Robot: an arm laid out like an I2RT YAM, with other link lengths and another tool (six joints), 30 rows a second.
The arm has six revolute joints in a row. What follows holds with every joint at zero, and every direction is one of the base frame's. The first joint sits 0.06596 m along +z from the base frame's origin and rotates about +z. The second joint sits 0.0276 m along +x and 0.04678 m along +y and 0.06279 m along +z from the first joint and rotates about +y. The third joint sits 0.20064 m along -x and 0.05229 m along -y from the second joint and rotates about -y. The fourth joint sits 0.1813 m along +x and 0.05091 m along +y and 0.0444 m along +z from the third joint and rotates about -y. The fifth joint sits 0.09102 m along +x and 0.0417 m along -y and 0.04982 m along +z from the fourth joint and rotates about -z. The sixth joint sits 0.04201 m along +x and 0.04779 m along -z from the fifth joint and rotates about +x. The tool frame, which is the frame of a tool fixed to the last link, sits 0.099 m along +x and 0.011 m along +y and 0.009 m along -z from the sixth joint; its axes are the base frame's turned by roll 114, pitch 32.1 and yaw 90 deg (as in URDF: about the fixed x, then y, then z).
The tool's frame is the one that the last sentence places.
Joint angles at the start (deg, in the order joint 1, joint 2, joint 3, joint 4, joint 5, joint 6):
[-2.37 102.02 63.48 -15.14 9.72 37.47]
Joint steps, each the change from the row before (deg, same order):
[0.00 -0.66 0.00 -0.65 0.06 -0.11]
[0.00 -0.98 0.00 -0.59 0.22 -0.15]
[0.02 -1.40 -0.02 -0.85 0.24 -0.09]
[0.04 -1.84 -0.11 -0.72 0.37 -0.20]
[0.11 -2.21 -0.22 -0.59 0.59 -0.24]
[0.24 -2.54 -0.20 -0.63 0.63 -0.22]
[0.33 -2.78 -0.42 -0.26 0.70 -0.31]
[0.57 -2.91 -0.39 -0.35 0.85 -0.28]
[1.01 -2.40 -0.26 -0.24 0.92 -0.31]
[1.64 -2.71 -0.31 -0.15 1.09 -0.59]
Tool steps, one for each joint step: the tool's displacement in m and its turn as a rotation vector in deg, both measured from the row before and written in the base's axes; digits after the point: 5 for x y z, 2 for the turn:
[-0.00137 -0.00009 0.00244 -0.11 0.01 0.05]
[-0.00090 -0.00051 0.00453 -0.28 -0.35 -0.01]
[-0.00147 -0.00040 0.00631 -0.27 -0.50 -0.05]
[-0.00125 -0.00060 0.00872 -0.45 -0.96 -0.03]
[-0.00133 -0.00069 0.01060 -0.66 -1.33 -0.08]
[-0.00152 0.00006 0.01248 -0.68 -1.64 -0.01]
[-0.00167 0.00045 0.01347 -0.78 -2.01 0.08]
[-0.00231 0.00162 0.01403 -0.85 -2.09 0.17]
[-0.00191 0.00419 0.01197 -0.87 -1.82 0.55]
[-0.00243 0.00766 0.01360 -1.12 -2.11 1.20]

